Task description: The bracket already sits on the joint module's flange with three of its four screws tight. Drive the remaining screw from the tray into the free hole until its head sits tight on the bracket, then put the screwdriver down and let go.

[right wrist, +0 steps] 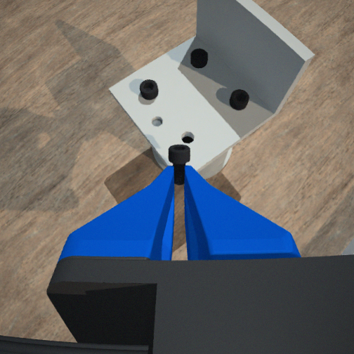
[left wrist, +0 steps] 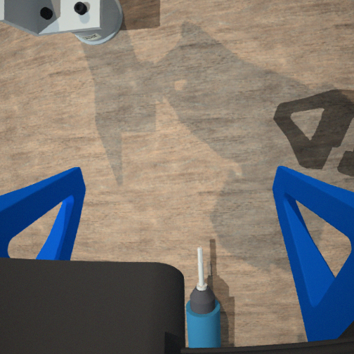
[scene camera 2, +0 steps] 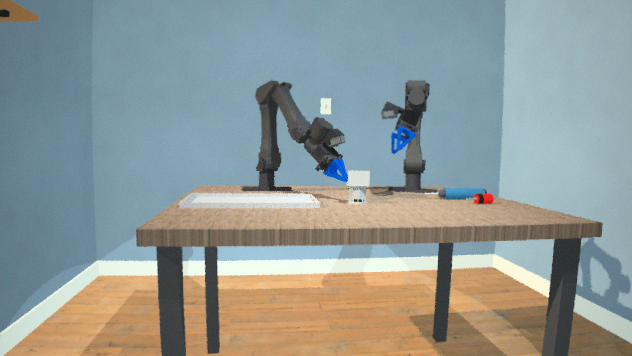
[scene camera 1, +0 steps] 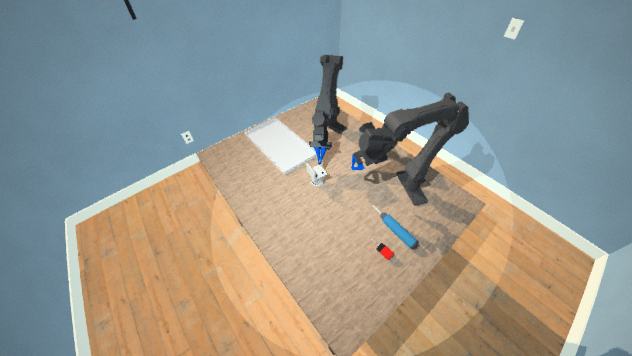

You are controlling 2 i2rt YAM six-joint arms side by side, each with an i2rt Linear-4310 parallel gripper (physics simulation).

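Places are measured from the left arm's base along level axes (x left, y ahead, z down), in metres.
Pixels of known places: left gripper, between the fingertips: [scene camera 2: 395, 151] [scene camera 1: 361, 165]; right gripper, between the fingertips: [scene camera 2: 346, 180] [scene camera 1: 319, 163]; left arm's base, origin of its link: [scene camera 2: 412, 191] [scene camera 1: 411, 187]; right arm's base, origin of its link: [scene camera 2: 266, 190] [scene camera 1: 331, 124].
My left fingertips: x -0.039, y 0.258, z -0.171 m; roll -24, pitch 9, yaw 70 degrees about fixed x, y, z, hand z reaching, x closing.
For each thing: its top centre in the pictures, then the offset to it from my left fingertips.
- joint module, centre of its top: [scene camera 2: 357, 183] [scene camera 1: 317, 172] dx -0.098, dy +0.165, dz +0.107 m
- blue screwdriver, centre of its top: [scene camera 2: 455, 188] [scene camera 1: 394, 222] dx +0.215, dy -0.084, dz +0.130 m
- white tray, centre of its top: [scene camera 2: 251, 197] [scene camera 1: 279, 141] dx -0.414, dy +0.314, dz +0.155 m
- smaller red-and-black screwdriver, centre of its top: [scene camera 2: 478, 193] [scene camera 1: 382, 245] dx +0.294, dy +0.001, dz +0.137 m
My right gripper [scene camera 1: 320, 162] [scene camera 2: 346, 180] [right wrist: 178, 176] is shut on a black screw [right wrist: 179, 154], head up, at the near corner of the white bracket [scene camera 1: 319, 173] [scene camera 2: 358, 178] [left wrist: 24, 15] [right wrist: 200, 117]. The bracket sits on the joint module [scene camera 2: 357, 195] [left wrist: 115, 22] [right wrist: 221, 161] with three black screws in it. A dark hole [right wrist: 188, 137] and a lighter hole [right wrist: 157, 121] show near the held screw; whether the screw touches the bracket is unclear. My left gripper [scene camera 1: 357, 168] [scene camera 2: 395, 151] [left wrist: 178, 177] is open and empty above the table. The blue screwdriver [scene camera 1: 399, 230] [scene camera 2: 465, 193] [left wrist: 203, 327] lies on the table.
A white tray [scene camera 1: 280, 146] [scene camera 2: 250, 204] lies beside the bracket, left of it in both scene views. A smaller red-and-black screwdriver [scene camera 1: 385, 251] [scene camera 2: 485, 199] lies near the blue one. The wooden table [scene camera 1: 280, 240] [scene camera 2: 370, 236] ends in open edges.
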